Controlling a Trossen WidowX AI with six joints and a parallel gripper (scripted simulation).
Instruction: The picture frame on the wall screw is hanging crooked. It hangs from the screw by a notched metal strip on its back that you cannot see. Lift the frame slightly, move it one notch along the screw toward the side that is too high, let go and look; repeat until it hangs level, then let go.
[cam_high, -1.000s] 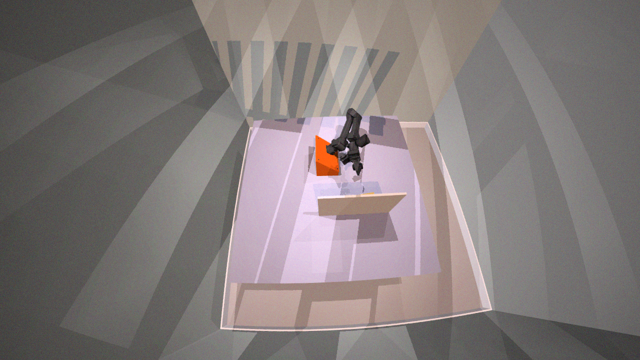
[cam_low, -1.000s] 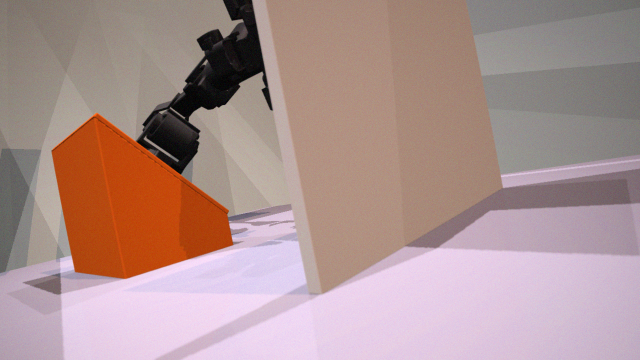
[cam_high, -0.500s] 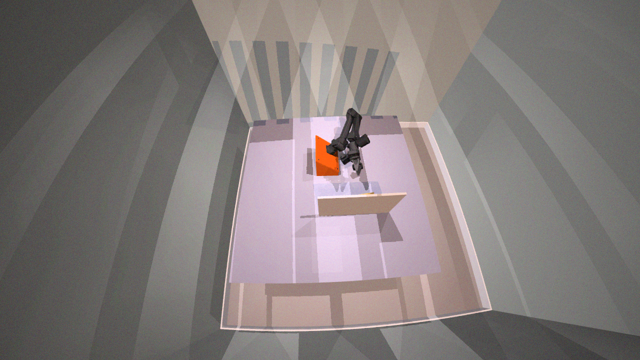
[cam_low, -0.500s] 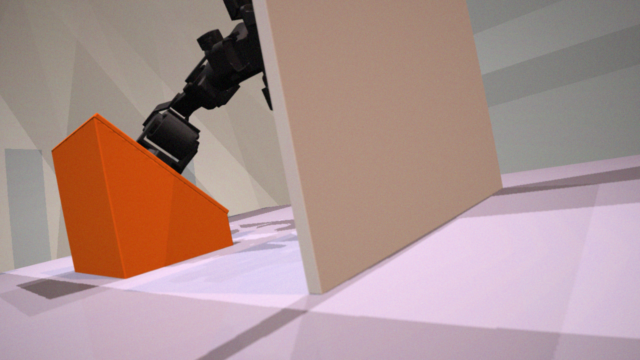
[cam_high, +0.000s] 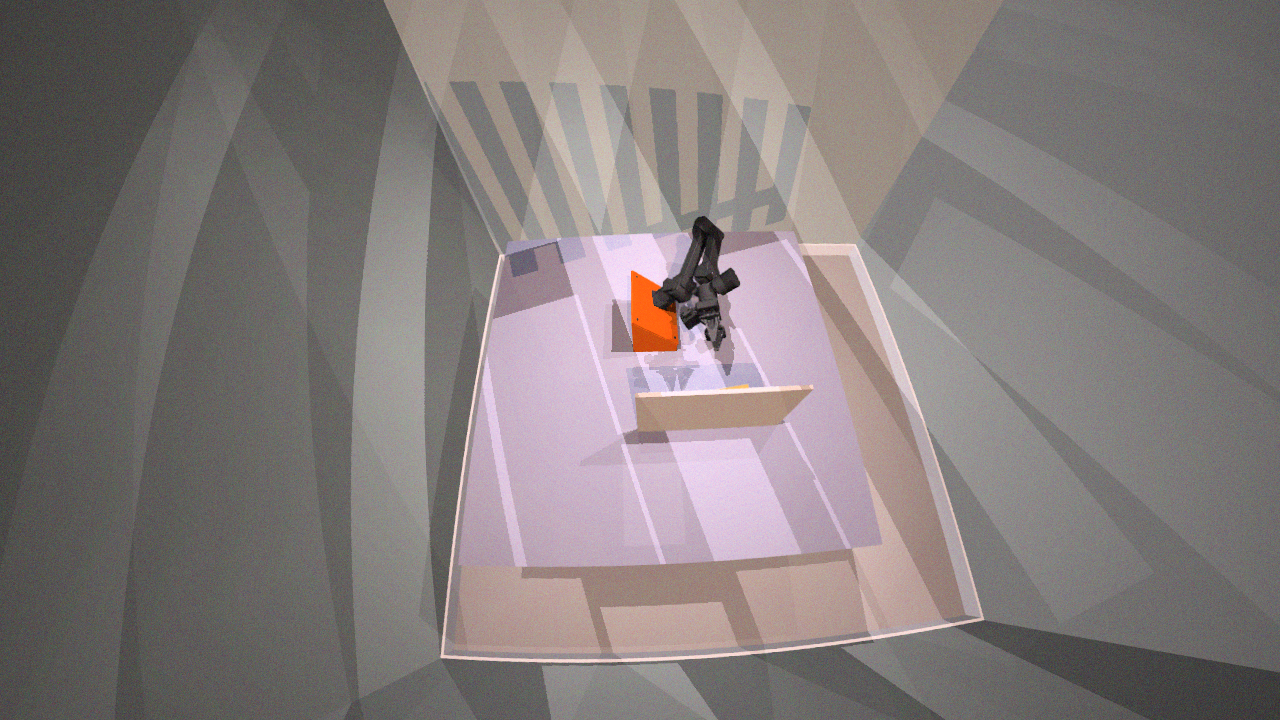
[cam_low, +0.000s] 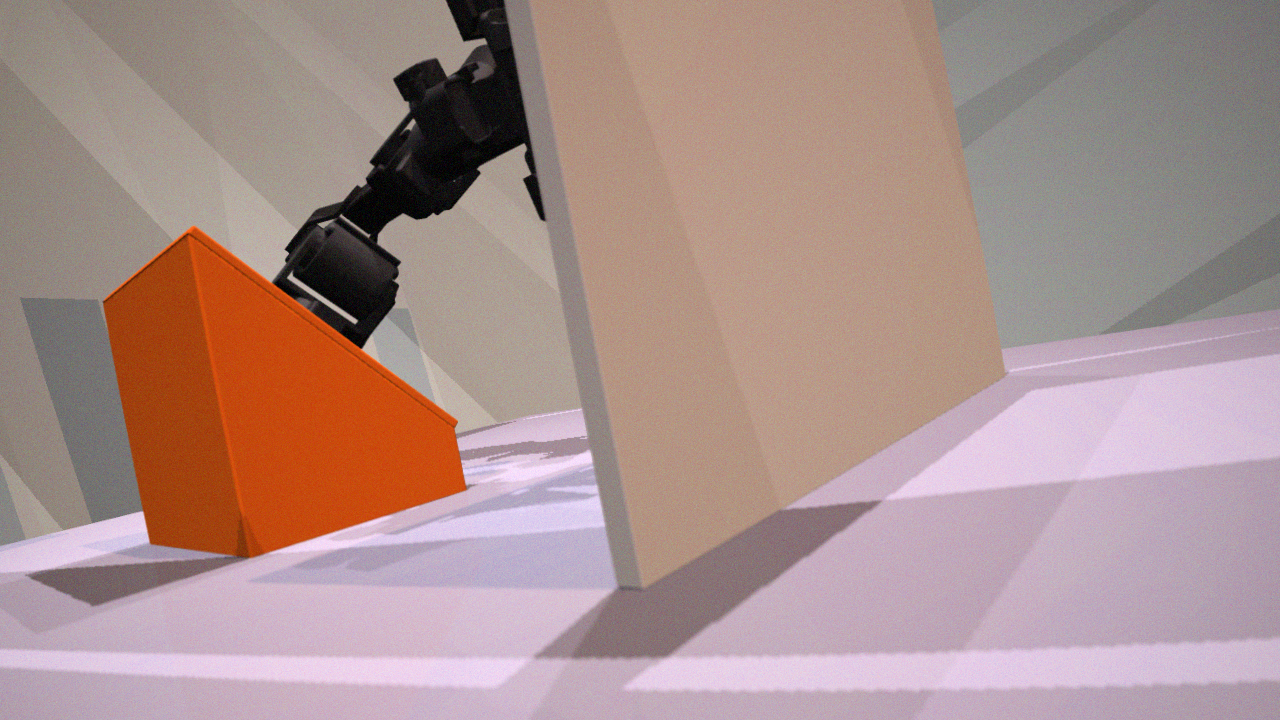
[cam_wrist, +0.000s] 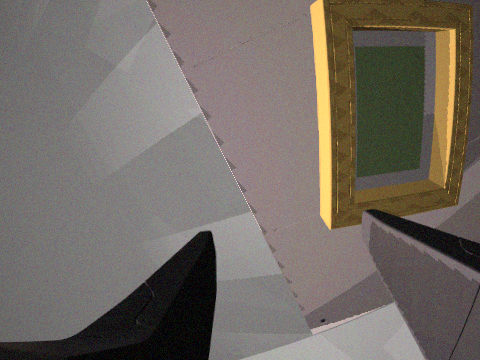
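My gripper tip is 130 mm short of the picture frame, 10 mm to the right of it and 110 mm above it. The rest, counted from my gripper tip: pale wall board (140 mm ahead, 130 mm below).
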